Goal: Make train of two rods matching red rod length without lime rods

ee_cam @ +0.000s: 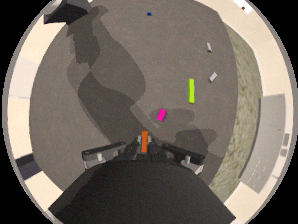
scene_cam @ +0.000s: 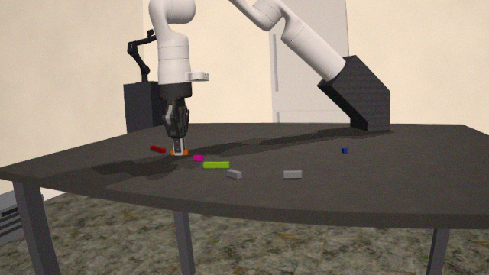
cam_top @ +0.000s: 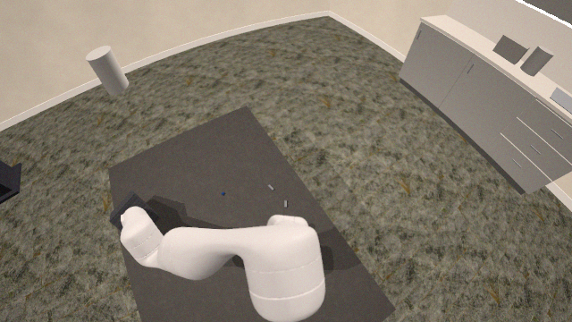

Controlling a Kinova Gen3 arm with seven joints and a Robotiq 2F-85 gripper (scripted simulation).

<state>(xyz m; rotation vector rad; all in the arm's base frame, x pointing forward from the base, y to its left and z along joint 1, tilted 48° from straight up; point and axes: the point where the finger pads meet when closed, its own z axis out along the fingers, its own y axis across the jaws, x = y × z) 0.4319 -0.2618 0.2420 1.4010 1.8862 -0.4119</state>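
The magenta rod is 50 mm to the left of my hand, 20 mm below it and 20 mm ahead of it. Round my hand: orange rod (10 mm below); then lime rod (110 mm to the left, 80 mm ahead, 20 mm below); then red rod (90 mm to the right, 60 mm behind, 20 mm below).
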